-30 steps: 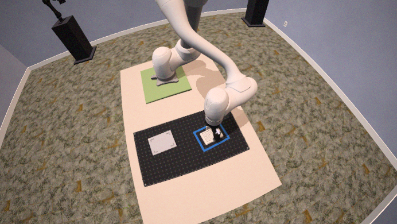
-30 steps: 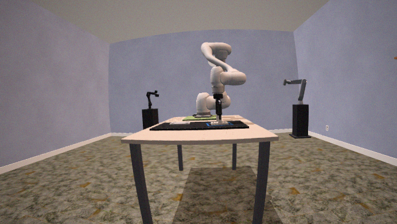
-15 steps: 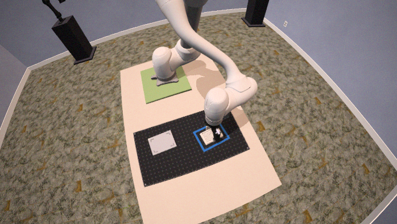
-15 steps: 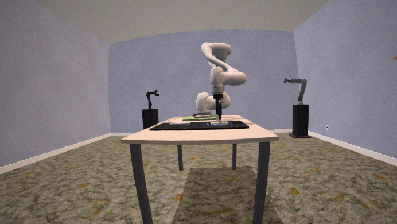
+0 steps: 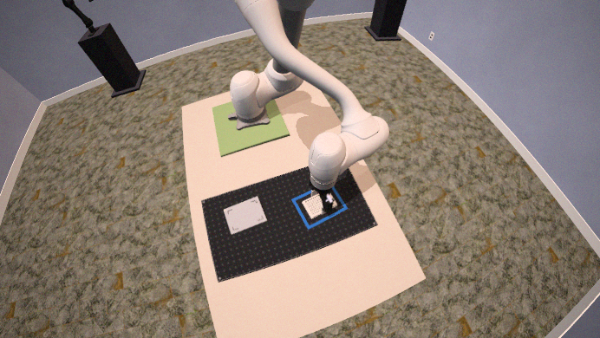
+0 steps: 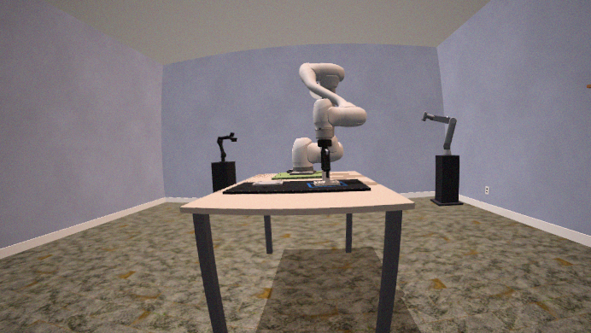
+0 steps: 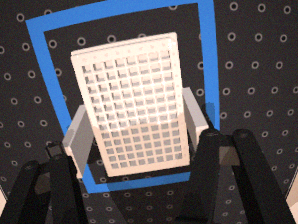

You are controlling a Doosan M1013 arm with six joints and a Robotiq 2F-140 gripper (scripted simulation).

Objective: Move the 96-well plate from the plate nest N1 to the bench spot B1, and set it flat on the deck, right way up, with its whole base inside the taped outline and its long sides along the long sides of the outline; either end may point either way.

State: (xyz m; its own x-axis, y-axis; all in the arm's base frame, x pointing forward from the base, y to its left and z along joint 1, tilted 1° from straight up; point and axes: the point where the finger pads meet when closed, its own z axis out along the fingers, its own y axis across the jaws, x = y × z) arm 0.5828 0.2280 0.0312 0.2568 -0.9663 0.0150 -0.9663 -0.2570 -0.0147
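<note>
My hand is 2 cm above the white 96-well plate. The rest, counted from my hand: grey plate nest N1: 2 cm behind, 32 cm to the right, 3 cm below.
</note>
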